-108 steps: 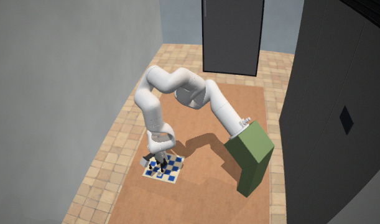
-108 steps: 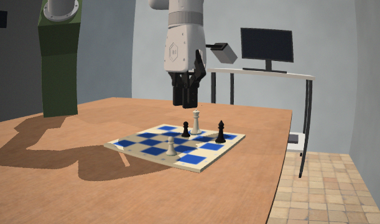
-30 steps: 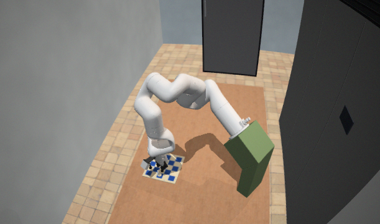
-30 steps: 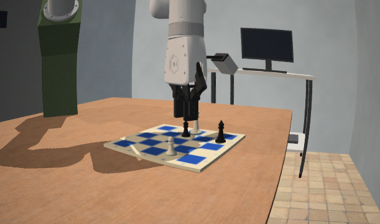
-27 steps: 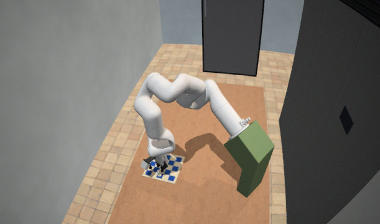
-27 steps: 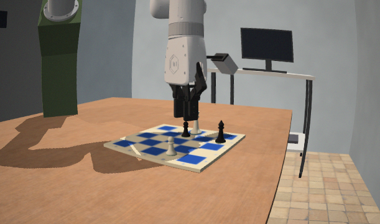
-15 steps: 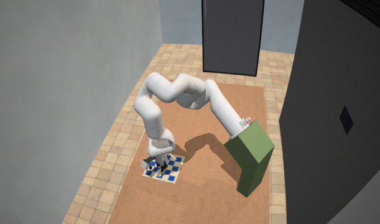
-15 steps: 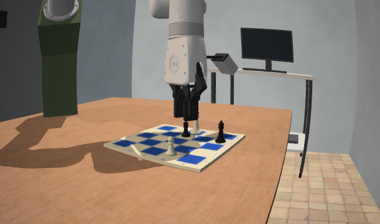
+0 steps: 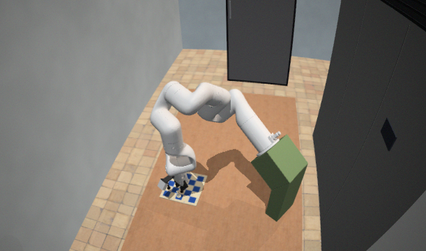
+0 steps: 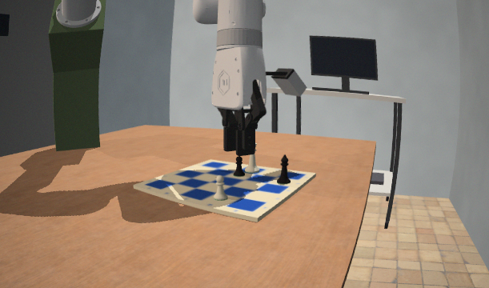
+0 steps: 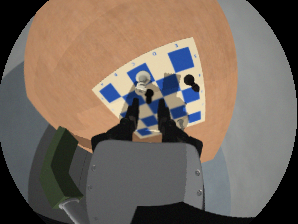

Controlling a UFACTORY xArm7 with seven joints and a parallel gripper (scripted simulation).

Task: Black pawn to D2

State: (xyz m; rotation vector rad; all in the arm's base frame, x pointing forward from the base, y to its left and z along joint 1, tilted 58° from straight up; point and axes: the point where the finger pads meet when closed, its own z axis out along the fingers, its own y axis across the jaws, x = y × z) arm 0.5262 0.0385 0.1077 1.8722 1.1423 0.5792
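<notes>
Now: hand 4 cm above the black pawn. Also, from my hand: chessboard 6 cm below, 4 cm to the right, 1 cm behind; then black bishop 8 cm ahead, 4 cm below, 2 cm to the right; then white queen 3 cm to the left, 3 cm below, 1 cm ahead.
</notes>
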